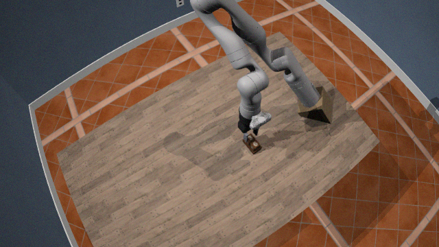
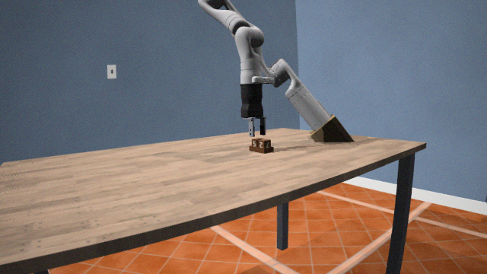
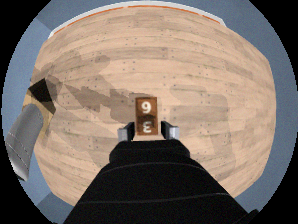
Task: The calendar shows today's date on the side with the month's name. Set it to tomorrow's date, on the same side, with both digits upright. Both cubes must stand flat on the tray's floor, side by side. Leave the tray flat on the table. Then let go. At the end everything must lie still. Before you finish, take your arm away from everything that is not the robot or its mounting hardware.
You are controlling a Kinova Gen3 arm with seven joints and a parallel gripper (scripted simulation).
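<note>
My hand is 20 mm to the right of the dark brown calendar tray and 60 mm above it.
</note>
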